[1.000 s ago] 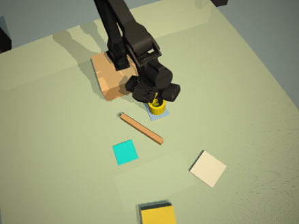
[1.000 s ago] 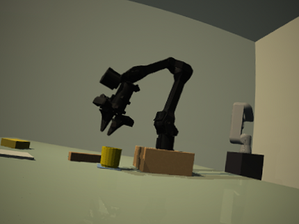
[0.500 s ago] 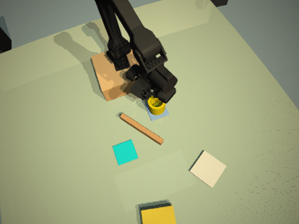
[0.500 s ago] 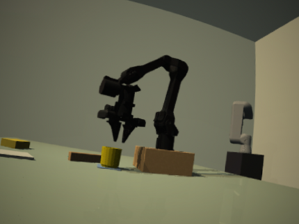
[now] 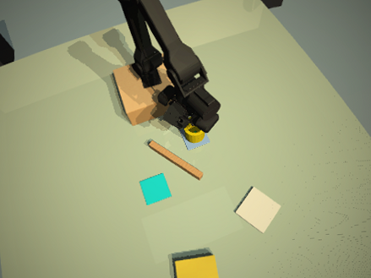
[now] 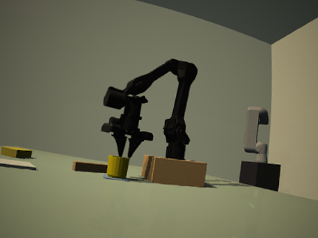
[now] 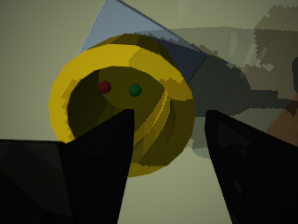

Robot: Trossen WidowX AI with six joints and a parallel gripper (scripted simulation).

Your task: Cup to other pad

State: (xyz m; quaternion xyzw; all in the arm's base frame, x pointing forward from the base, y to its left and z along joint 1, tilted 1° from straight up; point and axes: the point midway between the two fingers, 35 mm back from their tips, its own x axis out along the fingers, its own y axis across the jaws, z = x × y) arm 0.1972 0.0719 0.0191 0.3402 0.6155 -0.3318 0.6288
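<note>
My gripper tip is 1 cm short of the yellow cup, 1 cm to the right of it and 4 cm above it. Round my gripper tip: green marble: 1 cm ahead, 2 cm to the left, 6 cm below; pale blue pad: 2 cm ahead, 1 cm to the left, 8 cm below; red marble: 3 cm ahead, 3 cm to the left, 6 cm below.
</note>
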